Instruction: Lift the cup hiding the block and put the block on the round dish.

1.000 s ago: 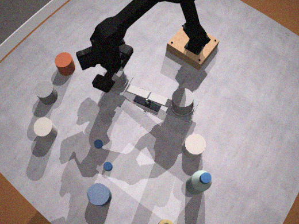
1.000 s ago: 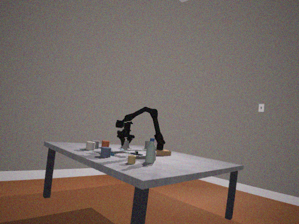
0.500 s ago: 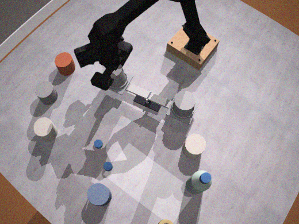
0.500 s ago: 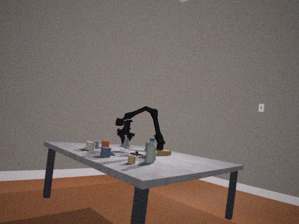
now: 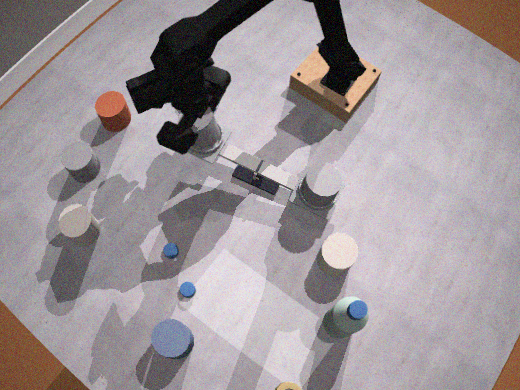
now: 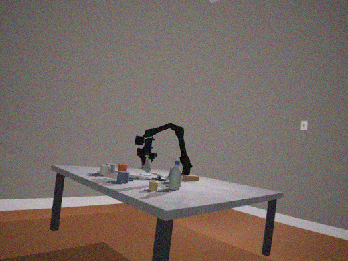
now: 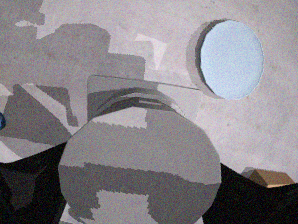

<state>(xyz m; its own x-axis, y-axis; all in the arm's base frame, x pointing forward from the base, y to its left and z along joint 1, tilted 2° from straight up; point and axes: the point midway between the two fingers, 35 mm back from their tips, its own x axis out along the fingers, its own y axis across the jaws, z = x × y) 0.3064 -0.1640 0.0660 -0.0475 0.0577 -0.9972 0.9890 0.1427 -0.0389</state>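
Now: gripper tip 1 cm to the right of the grey block and 1 cm above it. Also, from my gripper tip: balance beam 13 cm to the left, 5 cm below, 2 cm behind; orange cylinder 21 cm to the right, 5 cm below, 4 cm ahead; round light-blue dish 10 cm behind, 9 cm to the right, 8 cm below.
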